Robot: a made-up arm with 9 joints.
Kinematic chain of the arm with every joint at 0, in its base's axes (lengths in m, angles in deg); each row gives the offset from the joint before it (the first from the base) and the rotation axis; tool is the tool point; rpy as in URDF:
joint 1: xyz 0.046 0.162 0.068 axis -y
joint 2: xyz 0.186 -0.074 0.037 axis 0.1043 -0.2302 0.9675
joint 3: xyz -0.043 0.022 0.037 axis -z
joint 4: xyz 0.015 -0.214 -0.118 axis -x
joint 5: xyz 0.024 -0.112 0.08 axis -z
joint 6: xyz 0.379 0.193 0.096 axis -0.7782 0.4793 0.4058
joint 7: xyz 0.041 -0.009 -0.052 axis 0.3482 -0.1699 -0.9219
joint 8: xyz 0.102 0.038 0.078 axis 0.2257 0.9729 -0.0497
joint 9: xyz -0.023 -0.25 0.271 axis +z
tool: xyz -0.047 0.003 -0.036 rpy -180 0 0
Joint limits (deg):
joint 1: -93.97..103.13
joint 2: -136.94..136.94
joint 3: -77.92..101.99
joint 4: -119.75..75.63
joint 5: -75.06..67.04
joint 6: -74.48..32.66
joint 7: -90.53..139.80
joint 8: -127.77..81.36
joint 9: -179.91..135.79
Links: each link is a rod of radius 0.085 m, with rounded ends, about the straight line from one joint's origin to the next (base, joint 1, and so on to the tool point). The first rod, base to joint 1, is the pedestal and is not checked.
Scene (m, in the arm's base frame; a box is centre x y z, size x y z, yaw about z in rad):
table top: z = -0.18
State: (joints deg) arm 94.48 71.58 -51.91 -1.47 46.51 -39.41 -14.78 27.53 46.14
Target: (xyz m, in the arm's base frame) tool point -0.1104 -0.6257 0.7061
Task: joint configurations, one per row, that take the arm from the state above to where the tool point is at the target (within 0.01 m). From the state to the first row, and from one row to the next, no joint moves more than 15 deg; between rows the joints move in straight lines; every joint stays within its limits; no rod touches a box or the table.
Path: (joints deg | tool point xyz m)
1: 93.91 61.20 -40.01 -3.37 51.64 -40.32 -14.06 28.54 46.62 | -0.4150 0.3317 0.9274
2: 93.35 50.81 -28.11 -5.26 56.78 -41.23 -13.35 29.56 47.10 | -0.3155 -0.0102 1.0198
3: 92.78 40.43 -16.21 -7.16 61.91 -42.14 -12.63 30.57 47.58 | -0.2066 -0.3542 0.9407
4: 92.22 30.04 -4.31 -9.06 67.04 -43.05 -11.91 31.59 48.06 | -0.1104 -0.6257 0.7060

